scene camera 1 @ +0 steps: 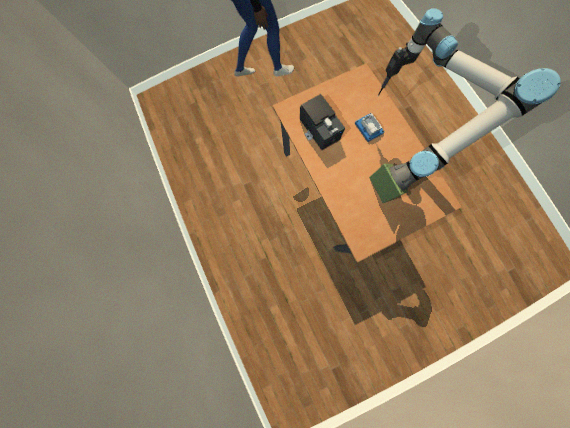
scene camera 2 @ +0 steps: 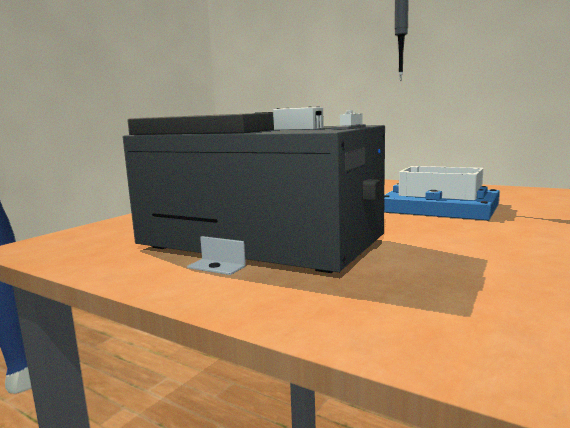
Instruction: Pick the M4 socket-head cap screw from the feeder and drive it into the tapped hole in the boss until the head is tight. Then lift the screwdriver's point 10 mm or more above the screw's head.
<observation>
In view: a dark screw feeder (scene camera 1: 321,132).
</observation>
